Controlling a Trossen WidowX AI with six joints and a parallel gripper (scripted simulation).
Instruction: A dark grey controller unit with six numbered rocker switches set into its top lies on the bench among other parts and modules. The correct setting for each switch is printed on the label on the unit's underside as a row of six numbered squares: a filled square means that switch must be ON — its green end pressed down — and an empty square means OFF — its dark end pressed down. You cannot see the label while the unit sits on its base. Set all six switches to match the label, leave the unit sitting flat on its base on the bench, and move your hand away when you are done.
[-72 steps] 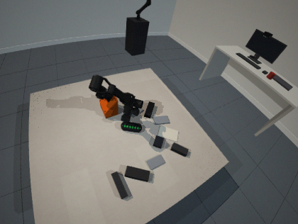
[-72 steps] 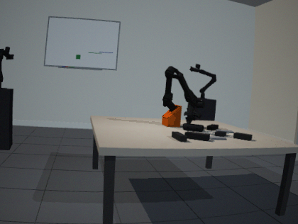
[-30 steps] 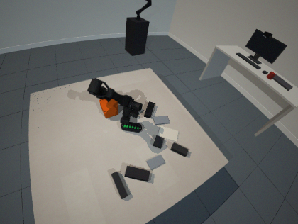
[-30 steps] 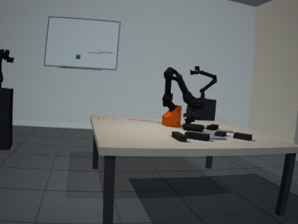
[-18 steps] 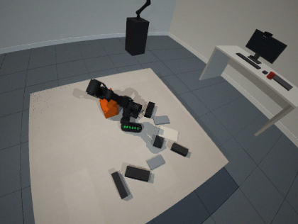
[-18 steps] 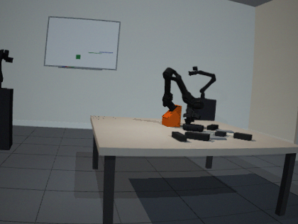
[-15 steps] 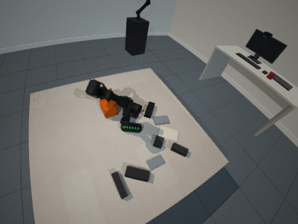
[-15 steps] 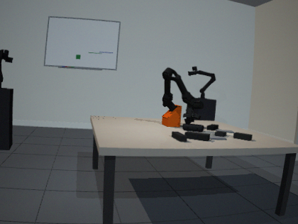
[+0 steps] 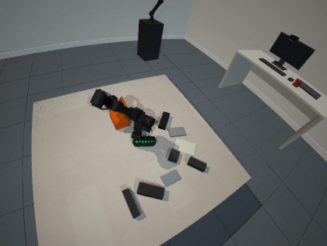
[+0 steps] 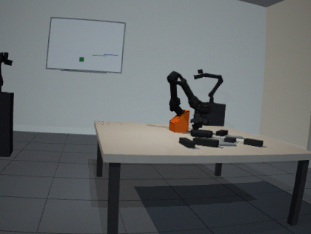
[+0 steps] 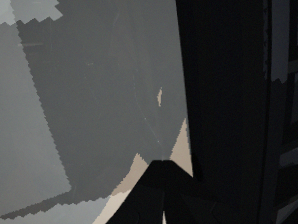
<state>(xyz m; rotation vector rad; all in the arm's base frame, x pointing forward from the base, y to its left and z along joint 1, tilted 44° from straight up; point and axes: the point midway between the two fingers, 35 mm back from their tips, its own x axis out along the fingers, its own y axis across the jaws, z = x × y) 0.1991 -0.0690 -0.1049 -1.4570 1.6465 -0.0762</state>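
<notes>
Now: the small dark box 25 cm ahead of my gripper tip, 14 cm to the left of it and 1 cm above it. Also, from my gripper tip: long black bar: 35 cm ahead, 25 cm to the right, 1 cm above; then white plate: 26 cm to the left, 23 cm ahead.
</notes>
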